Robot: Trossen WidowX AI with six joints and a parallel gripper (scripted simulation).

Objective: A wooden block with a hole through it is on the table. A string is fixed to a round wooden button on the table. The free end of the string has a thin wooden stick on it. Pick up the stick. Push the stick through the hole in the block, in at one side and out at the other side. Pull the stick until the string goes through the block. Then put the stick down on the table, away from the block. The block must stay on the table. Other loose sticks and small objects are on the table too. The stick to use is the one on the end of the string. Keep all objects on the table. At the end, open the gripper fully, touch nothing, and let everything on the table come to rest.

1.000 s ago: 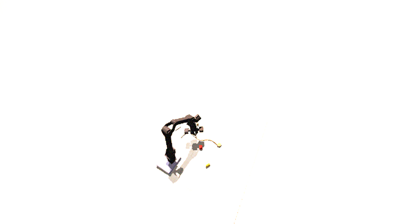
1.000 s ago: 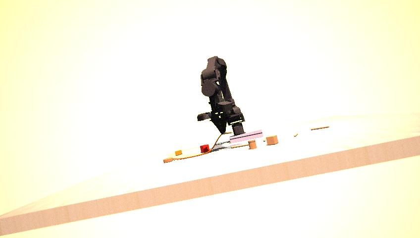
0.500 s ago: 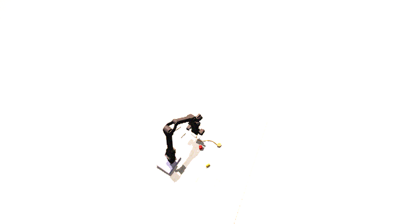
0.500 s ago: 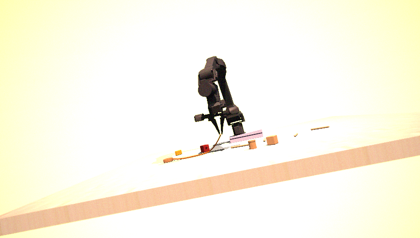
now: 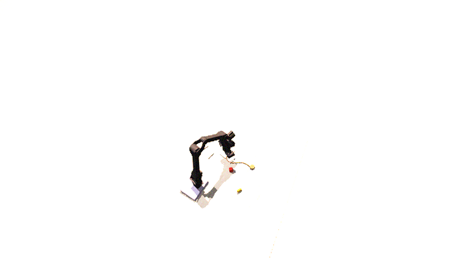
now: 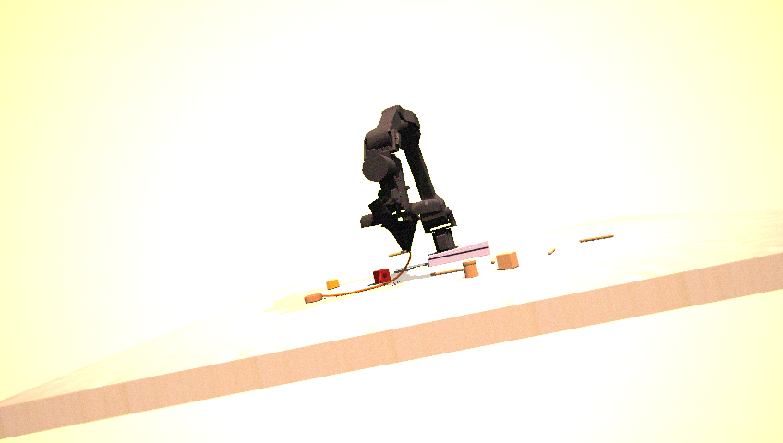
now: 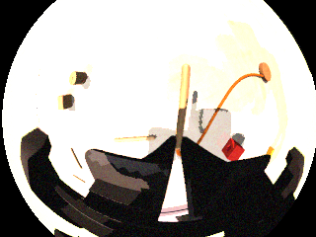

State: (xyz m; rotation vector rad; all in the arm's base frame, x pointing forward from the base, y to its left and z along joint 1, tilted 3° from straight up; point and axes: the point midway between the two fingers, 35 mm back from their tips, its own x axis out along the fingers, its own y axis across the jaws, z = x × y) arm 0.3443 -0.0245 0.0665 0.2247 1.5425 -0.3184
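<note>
The thin wooden stick lies 1 cm ahead of my gripper tip. From my gripper tip the other things lie so: short wooden cylinder 15 cm to the left, 13 cm ahead, 5 cm below; red block 9 cm to the right, 8 cm behind, 5 cm below; round wooden button 22 cm to the right, 6 cm below, 5 cm ahead.
</note>
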